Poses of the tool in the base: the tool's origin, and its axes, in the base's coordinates. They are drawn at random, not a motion.
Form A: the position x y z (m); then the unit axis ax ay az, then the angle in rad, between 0 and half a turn.
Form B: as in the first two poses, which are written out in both.
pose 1, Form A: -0.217 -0.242 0.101 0.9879 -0.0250 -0.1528 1.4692
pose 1, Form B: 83.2 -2.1 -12.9 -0.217 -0.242 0.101
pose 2, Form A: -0.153 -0.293 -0.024 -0.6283 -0.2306 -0.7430 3.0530
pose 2, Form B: -109.9 -40.3 -130.0 -0.153 -0.293 -0.024
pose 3, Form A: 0.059 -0.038 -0.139 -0.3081 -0.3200 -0.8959 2.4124
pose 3, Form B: -42.6 -44.2 -123.8 0.059 -0.038 -0.139
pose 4, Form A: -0.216 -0.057 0.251 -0.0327 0.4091 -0.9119 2.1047
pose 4, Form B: -3.9 49.3 -110.0 -0.216 -0.057 0.251
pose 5, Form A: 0.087 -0.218 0.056 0.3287 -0.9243 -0.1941 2.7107
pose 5, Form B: 51.0 -143.6 -30.1 0.087 -0.218 0.056
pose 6, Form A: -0.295 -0.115 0.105 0.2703 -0.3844 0.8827 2.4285
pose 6, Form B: 37.6 -53.5 122.8 -0.295 -0.115 0.105
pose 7, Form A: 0.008 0.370 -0.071 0.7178 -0.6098 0.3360 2.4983
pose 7, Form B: 102.7 -87.3 48.1 0.008 0.370 -0.071
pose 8, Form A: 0.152 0.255 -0.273 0.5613 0.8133 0.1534 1.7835
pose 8, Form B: 57.4 83.1 15.7 0.152 0.255 -0.273
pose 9, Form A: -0.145 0.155 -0.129 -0.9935 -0.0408 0.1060 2.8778
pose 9, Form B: -163.8 -6.7 17.5 -0.145 0.155 -0.129
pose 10, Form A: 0.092 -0.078 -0.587 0.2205 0.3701 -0.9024 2.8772
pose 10, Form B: 36.4 61.0 -148.8 0.092 -0.078 -0.587
